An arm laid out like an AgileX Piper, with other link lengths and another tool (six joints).
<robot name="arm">
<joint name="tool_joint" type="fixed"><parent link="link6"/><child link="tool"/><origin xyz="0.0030 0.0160 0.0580" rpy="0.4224 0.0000 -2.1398"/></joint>
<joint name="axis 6" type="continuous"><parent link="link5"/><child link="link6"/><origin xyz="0.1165 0.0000 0.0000" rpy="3.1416 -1.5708 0.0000"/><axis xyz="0 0 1"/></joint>
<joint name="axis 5" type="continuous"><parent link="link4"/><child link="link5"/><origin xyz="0.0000 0.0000 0.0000" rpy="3.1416 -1.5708 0.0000"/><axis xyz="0 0 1"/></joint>
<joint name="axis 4" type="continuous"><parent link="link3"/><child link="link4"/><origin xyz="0.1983 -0.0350 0.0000" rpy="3.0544 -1.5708 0.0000"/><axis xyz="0 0 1"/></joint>
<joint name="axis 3" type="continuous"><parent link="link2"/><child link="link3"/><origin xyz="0.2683 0.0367 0.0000" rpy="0.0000 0.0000 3.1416"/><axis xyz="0 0 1"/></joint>
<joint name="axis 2" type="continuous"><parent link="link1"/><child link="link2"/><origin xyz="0.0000 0.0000 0.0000" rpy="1.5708 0.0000 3.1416"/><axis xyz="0 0 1"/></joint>
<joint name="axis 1" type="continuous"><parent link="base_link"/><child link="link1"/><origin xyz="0.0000 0.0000 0.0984" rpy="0.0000 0.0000 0.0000"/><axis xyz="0 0 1"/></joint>
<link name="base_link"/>
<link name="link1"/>
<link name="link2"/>
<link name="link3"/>
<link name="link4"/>
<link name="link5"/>
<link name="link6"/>
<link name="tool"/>
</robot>
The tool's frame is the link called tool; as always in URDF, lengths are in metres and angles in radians. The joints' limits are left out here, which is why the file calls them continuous.
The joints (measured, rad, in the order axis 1, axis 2, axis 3, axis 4, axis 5, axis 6), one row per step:
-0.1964 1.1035 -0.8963 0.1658 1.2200 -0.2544
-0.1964 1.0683 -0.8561 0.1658 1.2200 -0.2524
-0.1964 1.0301 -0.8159 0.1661 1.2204 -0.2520
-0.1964 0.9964 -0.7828 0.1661 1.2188 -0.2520
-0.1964 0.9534 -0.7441 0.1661 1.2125 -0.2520
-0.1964 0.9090 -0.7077 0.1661 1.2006 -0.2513
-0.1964 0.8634 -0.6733 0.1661 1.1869 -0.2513
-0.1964 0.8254 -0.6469 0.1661 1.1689 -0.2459
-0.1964 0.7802 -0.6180 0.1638 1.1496 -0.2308
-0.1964 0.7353 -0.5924 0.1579 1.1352 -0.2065
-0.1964 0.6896 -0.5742 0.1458 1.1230 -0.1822
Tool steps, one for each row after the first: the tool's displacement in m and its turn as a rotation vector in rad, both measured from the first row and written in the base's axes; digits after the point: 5 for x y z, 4 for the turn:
-0.00961 0.00188 -0.00454 0.0015 0.0051 -0.0019
-0.01940 0.00388 -0.00895 0.0023 0.0075 -0.0023
-0.02721 0.00541 -0.01245 0.0019 0.0053 -0.0025
-0.03571 0.00702 -0.01618 -0.0003 -0.0050 -0.0036
-0.04281 0.00827 -0.01925 -0.0041 -0.0242 -0.0062
-0.04916 0.00935 -0.02194 -0.0091 -0.0484 -0.0084
-0.05286 0.00976 -0.02343 -0.0135 -0.0766 -0.0165
-0.05709 0.00975 -0.02497 -0.0181 -0.1094 -0.0336
-0.06147 0.00914 -0.02634 -0.0222 -0.1392 -0.0581
-0.06520 0.00751 -0.02610 -0.0325 -0.1742 -0.0812

